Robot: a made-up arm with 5 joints.
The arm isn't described. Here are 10 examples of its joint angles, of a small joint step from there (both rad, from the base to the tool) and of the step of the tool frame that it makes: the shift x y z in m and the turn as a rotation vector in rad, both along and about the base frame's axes.
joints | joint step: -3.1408 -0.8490 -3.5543 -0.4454 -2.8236 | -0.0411 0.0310 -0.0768 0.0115 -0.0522
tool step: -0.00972 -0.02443 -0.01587 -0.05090 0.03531 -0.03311
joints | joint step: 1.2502 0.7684 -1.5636 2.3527 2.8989 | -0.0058 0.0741 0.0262 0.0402 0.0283
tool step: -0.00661 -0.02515 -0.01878 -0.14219 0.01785 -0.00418
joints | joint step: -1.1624 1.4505 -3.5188 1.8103 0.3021 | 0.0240 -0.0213 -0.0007 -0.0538 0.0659
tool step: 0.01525 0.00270 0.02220 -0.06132 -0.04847 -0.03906
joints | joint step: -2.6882 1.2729 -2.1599 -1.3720 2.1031 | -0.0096 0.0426 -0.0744 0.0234 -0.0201
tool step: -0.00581 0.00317 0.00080 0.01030 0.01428 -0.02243
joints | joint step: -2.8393 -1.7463 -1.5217 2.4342 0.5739 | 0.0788 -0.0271 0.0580 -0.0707 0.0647
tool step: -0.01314 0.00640 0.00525 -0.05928 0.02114 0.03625
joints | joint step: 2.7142 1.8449 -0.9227 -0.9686 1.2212 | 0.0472 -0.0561 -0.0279 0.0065 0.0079
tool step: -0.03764 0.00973 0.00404 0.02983 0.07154 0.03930
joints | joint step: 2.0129 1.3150 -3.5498 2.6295 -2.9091 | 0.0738 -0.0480 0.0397 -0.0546 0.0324
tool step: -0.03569 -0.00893 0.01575 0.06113 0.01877 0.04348
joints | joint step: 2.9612 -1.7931 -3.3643 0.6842 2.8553 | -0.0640 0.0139 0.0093 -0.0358 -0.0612
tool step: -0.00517 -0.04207 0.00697 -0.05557 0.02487 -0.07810
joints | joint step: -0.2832 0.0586 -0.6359 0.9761 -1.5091 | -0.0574 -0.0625 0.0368 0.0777 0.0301
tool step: -0.02220 -0.01311 0.00673 0.00415 0.05331 -0.08481
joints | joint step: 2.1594 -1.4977 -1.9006 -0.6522 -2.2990 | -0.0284 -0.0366 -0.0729 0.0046 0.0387
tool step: 0.00392 -0.03611 -0.04677 0.10530 0.03034 -0.00621
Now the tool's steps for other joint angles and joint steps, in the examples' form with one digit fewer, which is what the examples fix.
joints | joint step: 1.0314 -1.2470 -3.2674 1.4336 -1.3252 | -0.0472 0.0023 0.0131 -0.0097 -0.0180
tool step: -0.0248 0.0169 0.0062 -0.0054 0.0021 -0.0652
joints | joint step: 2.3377 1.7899 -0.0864 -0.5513 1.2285 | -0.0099 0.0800 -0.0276 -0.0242 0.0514
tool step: 0.0076 -0.0113 0.0046 0.0122 -0.0537 -0.0301
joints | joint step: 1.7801 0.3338 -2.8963 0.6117 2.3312 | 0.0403 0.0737 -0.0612 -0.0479 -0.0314
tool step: -0.0155 0.0082 -0.0066 0.0411 -0.0201 0.0281
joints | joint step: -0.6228 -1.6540 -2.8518 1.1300 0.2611 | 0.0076 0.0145 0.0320 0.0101 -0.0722
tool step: 0.0031 -0.0087 0.0272 0.0448 0.0375 -0.0631
